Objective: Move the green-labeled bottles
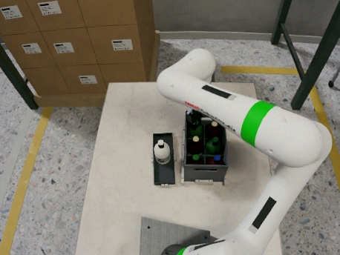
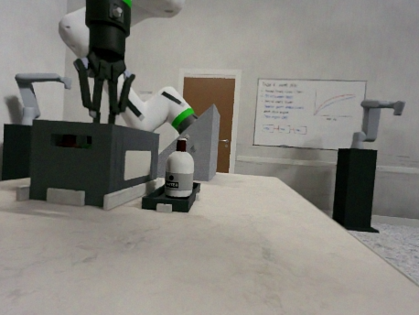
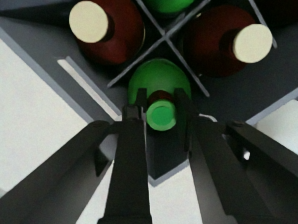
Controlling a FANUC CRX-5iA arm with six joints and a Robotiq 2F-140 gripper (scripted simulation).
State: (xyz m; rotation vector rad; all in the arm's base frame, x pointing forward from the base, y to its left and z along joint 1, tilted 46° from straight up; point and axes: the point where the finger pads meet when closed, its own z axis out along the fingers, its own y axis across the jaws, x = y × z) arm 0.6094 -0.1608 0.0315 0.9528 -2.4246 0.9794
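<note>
Now: the dark crate 9 cm below my hand, 9 cm behind it and 3 cm to the right of it. Round my hand: white-labeled bottle: 17 cm to the left, 9 cm behind, 8 cm below; dark tray: 16 cm to the left, 16 cm below, 9 cm behind.
</note>
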